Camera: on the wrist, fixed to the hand. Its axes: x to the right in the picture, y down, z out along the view.
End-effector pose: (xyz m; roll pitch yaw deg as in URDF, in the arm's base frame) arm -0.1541 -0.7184 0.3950 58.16 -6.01 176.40
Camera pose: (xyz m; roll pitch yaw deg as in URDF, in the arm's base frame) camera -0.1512 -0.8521 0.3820 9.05 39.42 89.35
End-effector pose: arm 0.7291 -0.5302 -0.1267 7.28 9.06 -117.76
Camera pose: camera 0.8093 -0.5387 -0.2341 -6.39 -11.50 152.50
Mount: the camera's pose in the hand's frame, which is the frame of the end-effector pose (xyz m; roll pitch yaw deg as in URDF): -0.0126 0.0603 -0.1194 3.06 -18.67 -91.63
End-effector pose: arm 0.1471 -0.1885 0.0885 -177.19 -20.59 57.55
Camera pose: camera 0.1746 -0.2684 0.1929 161.59 15.39 143.33
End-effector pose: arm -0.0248 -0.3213 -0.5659 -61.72 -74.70 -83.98
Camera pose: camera -0.0902 -0.4312 -0.6070 89.94 -13.54 105.90
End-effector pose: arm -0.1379 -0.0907 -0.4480 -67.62 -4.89 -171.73
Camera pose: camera -0.1466 -0.0036 -0.5499 62.66 -82.58 38.26
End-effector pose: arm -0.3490 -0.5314 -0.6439 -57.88 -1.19 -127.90
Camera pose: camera -0.3972 -0.4809 -0.7587 13.96 -76.28 130.63
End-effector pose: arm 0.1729 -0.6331 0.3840 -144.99 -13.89 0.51
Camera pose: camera 0.1465 -0.7512 0.4423 167.67 -15.45 96.09
